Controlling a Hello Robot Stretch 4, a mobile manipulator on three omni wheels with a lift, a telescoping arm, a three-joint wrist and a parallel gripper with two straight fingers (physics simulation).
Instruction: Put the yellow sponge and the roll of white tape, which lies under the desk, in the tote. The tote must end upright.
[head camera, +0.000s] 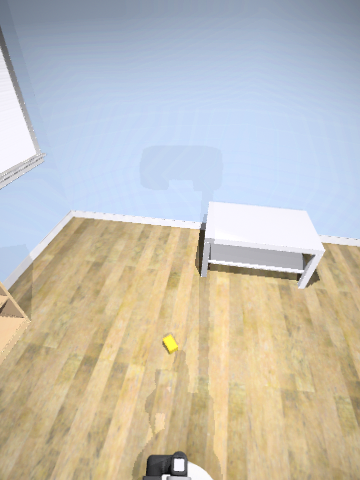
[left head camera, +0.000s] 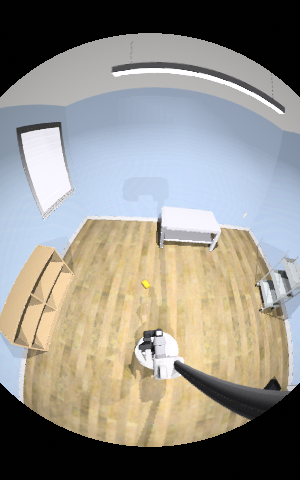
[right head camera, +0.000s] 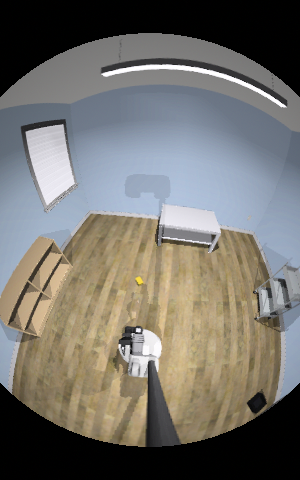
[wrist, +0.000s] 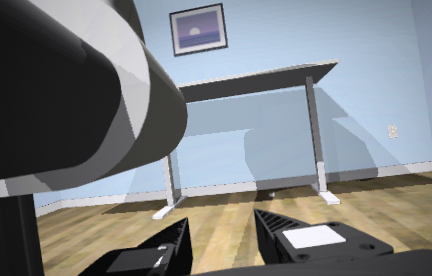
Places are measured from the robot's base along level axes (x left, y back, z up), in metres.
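Where they show: gripper, fingertip midpoint: (left head camera: 148, 360) (right head camera: 126, 355) (wrist: 223, 233).
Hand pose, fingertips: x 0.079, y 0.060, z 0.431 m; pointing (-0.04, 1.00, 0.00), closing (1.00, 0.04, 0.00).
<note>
After its pixels a point has its place.
The yellow sponge (head camera: 170, 343) @[x 0.077, y -0.824, z 0.017 m] (left head camera: 145, 284) @[x 0.080, y -0.810, z 0.017 m] (right head camera: 139, 281) @[x 0.067, y -0.805, z 0.017 m] lies on the floor ahead of the robot base. In the wrist view the desk (wrist: 250, 84) @[x 0.373, y 2.060, z 0.897 m] stands by the wall; a tiny whitish thing (wrist: 272, 194) @[x 0.456, y 2.194, z -0.011 m], probably the roll of white tape, lies on the floor under it near the right leg. A black box (right head camera: 257, 402), probably the tote, is on the floor at the lower right; part of it shows in the left head view (left head camera: 272, 384). My gripper (wrist: 223, 233) @[x 0.079, y 0.060, z 0.431 m] is open, with nothing between its fingers, away from the sponge and the desk.
A low white table (head camera: 265, 227) @[x -0.660, y -1.615, z 0.422 m] (left head camera: 190, 219) @[x -0.623, y -1.613, z 0.422 m] (right head camera: 190, 217) @[x -0.637, y -1.647, z 0.422 m] stands by the wall beyond the sponge, to its right. A wooden shelf unit (left head camera: 22, 295) @[x 1.330, y -0.295, z 0.582 m] (right head camera: 20, 282) @[x 1.320, y -0.291, z 0.582 m] is at the left wall. A grey cart (left head camera: 268, 288) @[x -1.779, y -0.394, z 0.104 m] (right head camera: 265, 301) @[x -1.716, y -0.331, z 0.104 m] stands at the right wall.
</note>
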